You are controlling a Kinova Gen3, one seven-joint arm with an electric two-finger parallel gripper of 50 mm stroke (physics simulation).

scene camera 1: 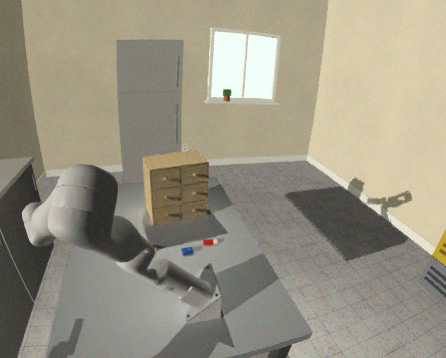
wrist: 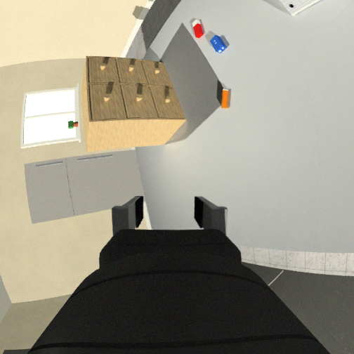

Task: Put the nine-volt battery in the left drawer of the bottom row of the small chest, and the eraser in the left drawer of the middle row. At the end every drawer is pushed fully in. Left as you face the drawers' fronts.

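Frame: origin at the arm's base, x ahead, y left, z up, level; centimetres.
Seen in the pictures: arm's base, origin of the base link: (scene camera 1: pixel 201 295).
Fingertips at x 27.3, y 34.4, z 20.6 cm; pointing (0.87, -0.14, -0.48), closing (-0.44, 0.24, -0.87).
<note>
Pixels of each thing's top centre, then the offset from my fingertips to it. "*": a spot on its surface instead. Level surfaces: height alone.
- small chest, surface spot: (scene camera 1: pixel 150 192) * dx +29.1, dy -24.9, dz -9.2 cm
- bottom row, surface spot: (scene camera 1: pixel 160 215) * dx +28.9, dy -29.0, dz -22.7 cm
- middle row, surface spot: (scene camera 1: pixel 160 196) * dx +29.0, dy -29.7, dz -11.9 cm
- blue block with small pale marks, middle of its top: (scene camera 1: pixel 187 249) dx +4.3, dy -37.0, dz -26.4 cm
- red piece with a white end, middle of its top: (scene camera 1: pixel 210 240) dx +8.2, dy -49.1, dz -26.8 cm
- orange piece with a pale end, middle of its top: (scene camera 1: pixel 152 247) dx +9.9, dy -21.9, dz -26.7 cm
- grey table, its level: dz -28.2 cm
The small chest (scene camera 1: pixel 150 192) (wrist: pixel 135 134) has three rows of two drawers, all looking shut. The left drawer of the bottom row (scene camera 1: pixel 160 215) (wrist: pixel 170 109) and the left drawer of the middle row (scene camera 1: pixel 160 196) (wrist: pixel 140 109) have knob handles. A blue block with small pale marks (scene camera 1: pixel 187 251) (wrist: pixel 218 44), apparently the nine-volt battery, lies on the table. A red piece with a white end (scene camera 1: pixel 208 242) (wrist: pixel 198 30) lies beside it, and an orange piece with a pale end (scene camera 1: pixel 155 249) (wrist: pixel 225 98) lies apart; I cannot tell which is the eraser. My gripper (wrist: pixel 168 207) is open, empty and away from them all; scene camera 1 does not show its fingers.
The grey table (scene camera 1: pixel 100 295) (wrist: pixel 280 175) carries the chest, the loose pieces and the arm's base (scene camera 1: pixel 202 305) near its front right. The arm (scene camera 1: pixel 85 210) rises over the table's left side and partly covers the orange piece in scene camera 1. A fridge (scene camera 1: pixel 150 110) (wrist: pixel 90 185) stands behind.
</note>
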